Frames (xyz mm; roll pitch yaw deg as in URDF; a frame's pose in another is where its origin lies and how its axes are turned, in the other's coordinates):
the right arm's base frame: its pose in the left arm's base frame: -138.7 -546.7 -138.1 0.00 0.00 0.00
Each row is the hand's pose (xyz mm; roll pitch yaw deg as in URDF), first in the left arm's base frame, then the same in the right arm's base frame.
Working: the left arm's base frame: its pose in the right arm's base frame: 138.7 546.7 138.1 0.00 0.00 0.00

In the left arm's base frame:
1: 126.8 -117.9 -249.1 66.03 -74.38 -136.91
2: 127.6 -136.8 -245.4 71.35 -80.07 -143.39
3: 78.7 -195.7 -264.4 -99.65 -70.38 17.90
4: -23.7 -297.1 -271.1 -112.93 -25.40 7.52
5: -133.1 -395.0 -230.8 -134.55 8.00 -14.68
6: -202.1 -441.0 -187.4 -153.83 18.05 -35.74
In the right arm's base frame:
1: 265.5 428.8 -111.0 66.03 -74.38 -136.91
2: 266.3 409.9 -107.3 71.35 -80.07 -143.39
3: 217.4 351.0 -126.3 -99.65 -70.38 17.90
4: 115.0 249.6 -133.0 -112.93 -25.40 7.52
5: 5.6 151.7 -92.7 -134.55 8.00 -14.68
6: -63.4 105.7 -49.3 -153.83 18.05 -35.74

